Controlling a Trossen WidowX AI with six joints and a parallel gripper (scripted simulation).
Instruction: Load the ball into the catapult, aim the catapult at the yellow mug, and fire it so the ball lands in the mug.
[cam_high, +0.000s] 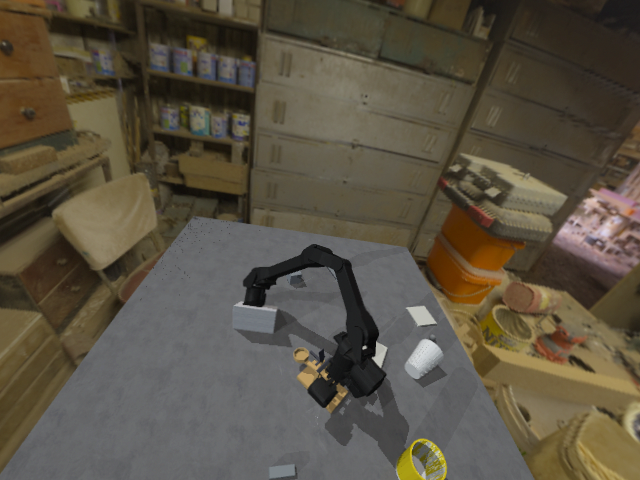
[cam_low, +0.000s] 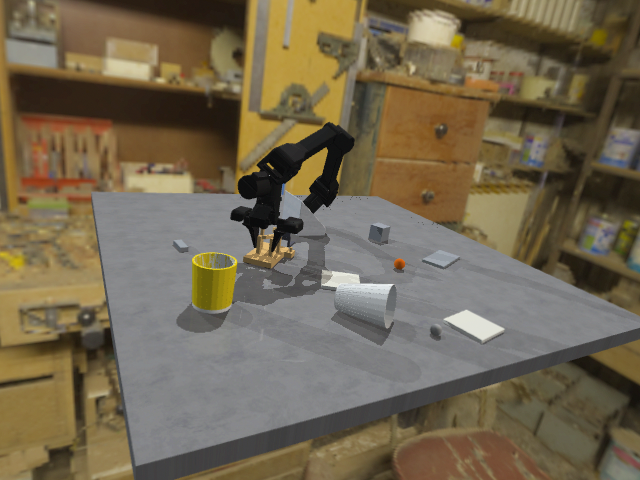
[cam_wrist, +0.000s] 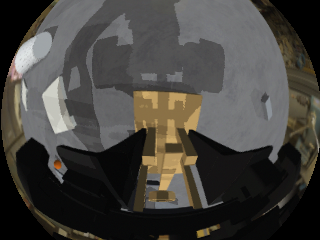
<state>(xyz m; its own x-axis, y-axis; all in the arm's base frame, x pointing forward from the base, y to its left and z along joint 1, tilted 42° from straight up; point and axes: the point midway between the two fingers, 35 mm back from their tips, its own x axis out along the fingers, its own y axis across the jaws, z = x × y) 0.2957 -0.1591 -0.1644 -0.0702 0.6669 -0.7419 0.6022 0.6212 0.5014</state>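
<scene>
Now: the small orange ball 390 mm to the left of my gripper tip, 80 mm ahead of it and 20 mm below it. From my gripper tip the other things lie so: small grey block (200 mm to the right, 110 mm behind, 30 mm below); then yellow mug (220 mm ahead, 170 mm to the right); then wooden catapult (50 mm to the left, 50 mm behind, 20 mm above).
</scene>
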